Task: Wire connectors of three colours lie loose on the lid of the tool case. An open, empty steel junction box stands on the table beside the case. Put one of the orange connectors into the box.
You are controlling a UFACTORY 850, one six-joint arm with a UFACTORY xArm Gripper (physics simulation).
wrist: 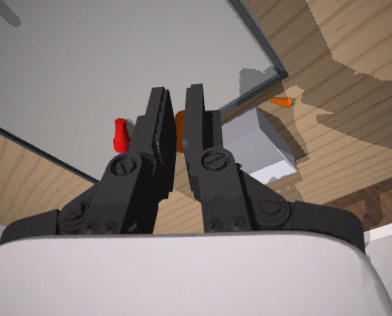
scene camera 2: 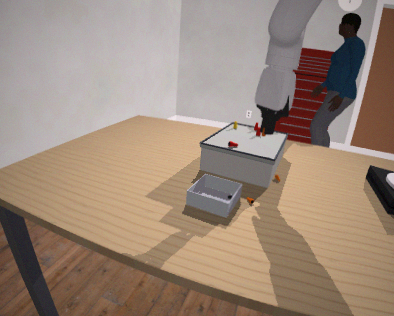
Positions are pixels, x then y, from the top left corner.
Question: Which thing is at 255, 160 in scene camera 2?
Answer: A tool case.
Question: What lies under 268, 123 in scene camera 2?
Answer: My gripper.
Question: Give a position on a tool case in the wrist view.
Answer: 75, 75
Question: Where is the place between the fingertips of my gripper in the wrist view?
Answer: At 182, 111
